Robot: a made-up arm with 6 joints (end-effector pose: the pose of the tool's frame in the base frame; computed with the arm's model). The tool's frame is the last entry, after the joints.
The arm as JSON. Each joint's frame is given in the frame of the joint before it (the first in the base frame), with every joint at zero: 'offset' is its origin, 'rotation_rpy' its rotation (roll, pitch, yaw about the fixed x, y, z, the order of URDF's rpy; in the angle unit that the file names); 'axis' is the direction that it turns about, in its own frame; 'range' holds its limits. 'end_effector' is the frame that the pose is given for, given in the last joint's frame.
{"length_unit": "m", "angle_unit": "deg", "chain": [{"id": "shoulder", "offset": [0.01, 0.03, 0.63], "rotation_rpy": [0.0, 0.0, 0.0], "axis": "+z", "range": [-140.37, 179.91]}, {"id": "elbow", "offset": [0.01, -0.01, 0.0], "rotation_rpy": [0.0, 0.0, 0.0], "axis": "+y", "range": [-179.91, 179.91]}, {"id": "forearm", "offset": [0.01, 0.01, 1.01], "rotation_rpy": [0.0, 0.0, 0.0], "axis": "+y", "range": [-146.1, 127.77]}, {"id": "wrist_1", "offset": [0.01, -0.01, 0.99], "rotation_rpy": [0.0, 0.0, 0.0], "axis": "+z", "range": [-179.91, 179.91]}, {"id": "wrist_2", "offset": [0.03, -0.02, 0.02], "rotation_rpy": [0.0, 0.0, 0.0], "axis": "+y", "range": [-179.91, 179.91]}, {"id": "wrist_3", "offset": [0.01, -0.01, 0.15], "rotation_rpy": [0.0, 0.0, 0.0], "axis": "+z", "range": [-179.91, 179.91]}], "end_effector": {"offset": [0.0, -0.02, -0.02], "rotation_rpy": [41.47, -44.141, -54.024]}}
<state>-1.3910 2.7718 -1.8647 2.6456 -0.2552 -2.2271</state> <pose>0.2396 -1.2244 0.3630 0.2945 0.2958 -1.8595</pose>
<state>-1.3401 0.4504 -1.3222 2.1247 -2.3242 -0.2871</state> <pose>-0.0747 0.2079 2.1966 -3.0192 -0.5433 -1.5949</pose>
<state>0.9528 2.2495 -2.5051 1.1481 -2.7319 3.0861</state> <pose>0.3752 0.4690 0.8558 -2.1428 1.1169 -3.0055</pose>
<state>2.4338 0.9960 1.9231 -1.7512 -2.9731 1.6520</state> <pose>-0.8154 0.7151 0.3088 0.6869 -0.4704 -1.3860</pose>
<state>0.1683 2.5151 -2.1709 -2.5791 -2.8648 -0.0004</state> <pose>0.8806 0.2189 0.6429 -2.2693 0.6282 1.7447</pose>
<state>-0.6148 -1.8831 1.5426 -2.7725 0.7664 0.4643</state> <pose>-1.1765 0.8511 1.3130 0.4091 0.2804 2.5597</pose>
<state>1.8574 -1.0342 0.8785 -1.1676 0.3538 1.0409</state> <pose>0.4103 -0.9098 2.2658 0.9170 -0.4852 0.6984</pose>
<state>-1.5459 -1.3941 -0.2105 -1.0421 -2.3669 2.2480</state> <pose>0.0119 1.9461 0.7408 -3.0931 -0.3010 -0.3572</pose>
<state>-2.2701 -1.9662 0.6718 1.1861 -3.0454 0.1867</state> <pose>1.1229 1.3920 0.5462 -1.3452 -0.0519 -3.0876</pose>
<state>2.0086 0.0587 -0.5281 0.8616 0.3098 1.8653</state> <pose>0.1138 -0.3054 2.6824 0.4799 -0.4797 -2.4012</pose>
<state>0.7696 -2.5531 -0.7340 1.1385 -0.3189 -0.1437</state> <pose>-0.2872 -0.3060 -1.3360 -1.8964 1.0114 -2.0333</pose>
